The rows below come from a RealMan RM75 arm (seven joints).
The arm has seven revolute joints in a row. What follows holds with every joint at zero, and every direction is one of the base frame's. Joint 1 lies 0.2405 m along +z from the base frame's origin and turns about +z. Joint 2 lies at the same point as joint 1 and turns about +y. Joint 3 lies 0.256 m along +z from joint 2 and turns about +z. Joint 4 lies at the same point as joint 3 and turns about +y. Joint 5 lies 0.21 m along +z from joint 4 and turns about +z. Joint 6 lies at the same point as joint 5 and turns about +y. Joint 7 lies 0.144 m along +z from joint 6 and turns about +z. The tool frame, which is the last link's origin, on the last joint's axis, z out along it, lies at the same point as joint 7; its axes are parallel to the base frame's.
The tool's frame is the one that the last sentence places.
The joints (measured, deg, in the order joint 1, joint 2, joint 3, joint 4, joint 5, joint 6, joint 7), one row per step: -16.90 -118.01 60.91 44.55 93.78 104.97 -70.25; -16.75 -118.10 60.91 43.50 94.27 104.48 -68.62; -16.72 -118.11 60.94 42.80 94.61 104.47 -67.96; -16.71 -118.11 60.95 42.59 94.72 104.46 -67.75; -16.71 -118.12 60.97 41.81 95.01 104.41 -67.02; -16.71 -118.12 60.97 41.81 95.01 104.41 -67.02; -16.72 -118.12 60.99 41.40 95.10 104.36 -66.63; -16.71 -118.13 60.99 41.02 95.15 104.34 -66.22; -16.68 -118.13 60.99 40.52 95.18 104.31 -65.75; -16.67 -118.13 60.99 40.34 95.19 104.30 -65.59; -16.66 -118.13 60.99 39.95 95.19 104.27 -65.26; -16.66 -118.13 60.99 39.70 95.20 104.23 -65.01; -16.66 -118.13 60.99 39.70 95.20 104.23 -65.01; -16.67 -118.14 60.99 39.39 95.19 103.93 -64.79; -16.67 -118.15 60.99 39.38 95.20 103.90 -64.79; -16.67 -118.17 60.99 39.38 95.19 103.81 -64.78
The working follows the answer.
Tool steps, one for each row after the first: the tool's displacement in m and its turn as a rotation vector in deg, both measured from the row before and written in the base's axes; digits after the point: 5 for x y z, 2 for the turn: -0.00344 -0.00193 -0.00349 0.46 0.35 -0.04; -0.00180 -0.00173 -0.00195 -0.19 0.10 0.03; -0.00057 -0.00052 -0.00059 -0.05 0.04 0.00; -0.00175 -0.00162 -0.00203 -0.13 0.05 0.03; 0.00000 0.00000 0.00000 0.00 0.00 0.00; -0.00081 -0.00070 -0.00099 -0.02 0.00 0.01; -0.00072 -0.00074 -0.00086 0.03 -0.05 -0.01; -0.00102 -0.00099 -0.00101 0.02 -0.09 0.06; -0.00036 -0.00036 -0.00036 0.00 -0.03 0.03; -0.00070 -0.00068 -0.00076 0.01 -0.09 0.07; -0.00046 -0.00038 -0.00052 0.04 -0.03 0.02; 0.00000 0.00000 0.00000 0.00 0.00 0.00; -0.00076 0.00010 -0.00085 0.16 0.07 0.23; -0.00003 0.00002 -0.00011 0.00 0.01 0.02; -0.00001 0.00017 -0.00016 0.06 0.03 0.04
Tool pose at each row, in the base's axes (x y z in m, rotation vector in deg; rounded; the steps above come from the unrounded poses): -0.24751 0.25048 0.00156 -167.01 -16.49 -59.60; -0.25095 0.24855 -0.00193 -166.78 -16.14 -59.02; -0.25276 0.24682 -0.00389 -166.97 -16.30 -58.90; -0.25333 0.24630 -0.00447 -167.03 -16.33 -58.85; -0.25508 0.24468 -0.00650 -167.16 -16.45 -58.79; -0.25508 0.24468 -0.00650 -167.16 -16.45 -58.79; -0.25589 0.24398 -0.00749 -167.17 -16.48 -58.79; -0.25661 0.24324 -0.00836 -167.12 -16.45 -58.86; -0.25763 0.24225 -0.00937 -167.04 -16.53 -58.98; -0.25799 0.24190 -0.00973 -167.01 -16.57 -59.03; -0.25869 0.24122 -0.01050 -166.92 -16.67 -59.15; -0.25915 0.24084 -0.01102 -166.87 -16.67 -59.18; -0.25915 0.24084 -0.01102 -166.87 -16.67 -59.18; -0.25991 0.24095 -0.01187 -166.65 -16.90 -59.03; -0.25994 0.24097 -0.01198 -166.65 -16.93 -59.01; -0.25995 0.24114 -0.01214 -166.58 -16.95 -58.96

